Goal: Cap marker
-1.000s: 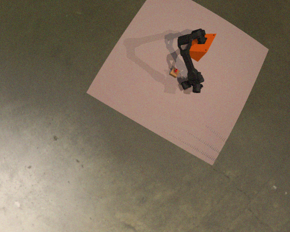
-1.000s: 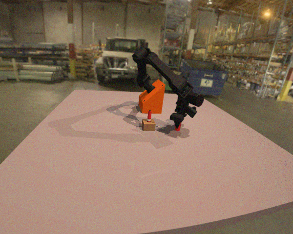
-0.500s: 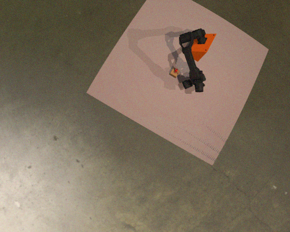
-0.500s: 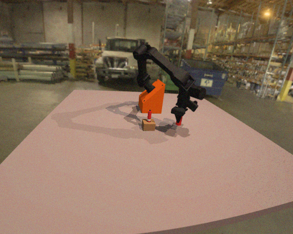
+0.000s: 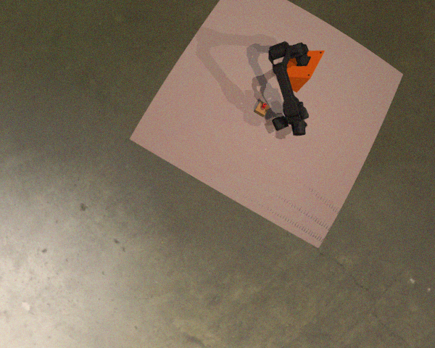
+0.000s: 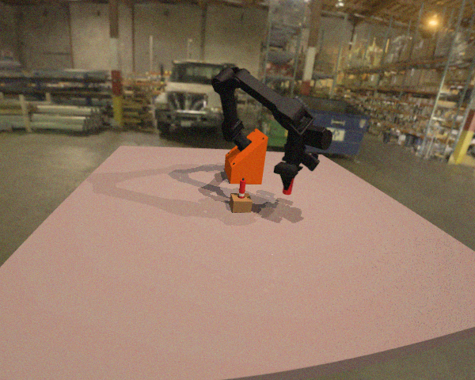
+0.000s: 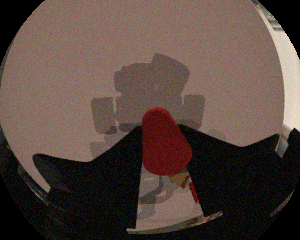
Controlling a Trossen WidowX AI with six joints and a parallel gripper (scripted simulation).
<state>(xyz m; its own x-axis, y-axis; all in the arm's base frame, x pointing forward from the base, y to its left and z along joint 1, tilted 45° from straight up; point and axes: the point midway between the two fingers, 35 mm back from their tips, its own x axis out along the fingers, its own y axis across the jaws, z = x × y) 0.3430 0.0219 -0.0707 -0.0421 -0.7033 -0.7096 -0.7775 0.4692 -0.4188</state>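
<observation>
Right now my gripper tip is 150 mm to the left of the holder block, 60 mm above it and 30 mm past it. The rest, counted from my gripper tip: red cap (10 mm above).
</observation>
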